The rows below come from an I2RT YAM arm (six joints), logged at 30 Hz.
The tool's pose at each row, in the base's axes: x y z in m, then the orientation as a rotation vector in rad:
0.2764, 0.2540, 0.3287, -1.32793, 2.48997, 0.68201
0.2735, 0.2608, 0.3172, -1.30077, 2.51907, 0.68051
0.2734, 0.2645, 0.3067, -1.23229, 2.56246, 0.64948
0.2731, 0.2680, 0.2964, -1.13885, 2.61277, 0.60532
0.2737, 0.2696, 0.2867, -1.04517, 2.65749, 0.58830
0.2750, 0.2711, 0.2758, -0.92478, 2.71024, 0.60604
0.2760, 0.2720, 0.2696, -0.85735, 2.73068, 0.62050
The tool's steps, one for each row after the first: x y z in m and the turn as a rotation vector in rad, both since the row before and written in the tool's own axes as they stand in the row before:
0.0015, 0.0023, 0.0134, 0.00247, 0.00830, 0.02733
0.0016, -0.0012, 0.0109, 0.02987, 0.00267, 0.05100
0.0017, -0.0009, 0.0107, 0.04216, 0.00008, 0.06609
0.0021, -0.0022, 0.0094, 0.02322, -0.00368, 0.06777
0.0019, -0.0030, 0.0105, 0.00169, -0.00698, 0.09037
0.0008, -0.0019, 0.0060, -0.00172, -0.00974, 0.04786

